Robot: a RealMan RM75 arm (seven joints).
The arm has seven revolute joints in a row. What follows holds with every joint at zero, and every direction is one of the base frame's. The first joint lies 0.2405 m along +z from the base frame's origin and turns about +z. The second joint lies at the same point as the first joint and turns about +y. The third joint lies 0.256 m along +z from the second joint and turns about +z. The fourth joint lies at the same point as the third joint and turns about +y. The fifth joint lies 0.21 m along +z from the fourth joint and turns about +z. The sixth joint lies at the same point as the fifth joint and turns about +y. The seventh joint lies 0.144 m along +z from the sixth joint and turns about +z. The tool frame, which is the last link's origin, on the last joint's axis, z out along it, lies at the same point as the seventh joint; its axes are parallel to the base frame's.
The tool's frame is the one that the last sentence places.
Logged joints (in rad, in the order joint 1, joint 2, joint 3, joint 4, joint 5, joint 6, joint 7), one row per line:
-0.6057 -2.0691 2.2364 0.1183 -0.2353 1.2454 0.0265
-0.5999 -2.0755 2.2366 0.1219 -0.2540 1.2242 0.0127
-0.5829 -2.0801 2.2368 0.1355 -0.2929 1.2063 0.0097
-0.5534 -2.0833 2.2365 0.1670 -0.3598 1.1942 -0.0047
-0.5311 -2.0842 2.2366 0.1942 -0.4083 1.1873 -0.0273
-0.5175 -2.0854 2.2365 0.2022 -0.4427 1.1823 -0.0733
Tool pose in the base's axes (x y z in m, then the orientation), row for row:
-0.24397 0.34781 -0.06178 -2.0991 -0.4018 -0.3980
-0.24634 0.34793 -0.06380 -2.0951 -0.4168 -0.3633
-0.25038 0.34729 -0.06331 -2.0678 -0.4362 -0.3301
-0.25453 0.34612 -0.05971 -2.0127 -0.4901 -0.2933
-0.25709 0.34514 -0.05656 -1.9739 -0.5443 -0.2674
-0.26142 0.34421 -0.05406 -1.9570 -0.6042 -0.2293
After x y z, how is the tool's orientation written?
As angles about the fixed x, y, z axes (roll, pitch, yaw), in radians.
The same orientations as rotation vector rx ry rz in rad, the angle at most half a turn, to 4 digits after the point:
-2.1138 0.1750 -0.6597
-2.1086 0.1272 -0.6546
-2.0799 0.0705 -0.6528
-2.0214 -0.0210 -0.6787
-1.9771 -0.0962 -0.7099
-1.9479 -0.1798 -0.7401

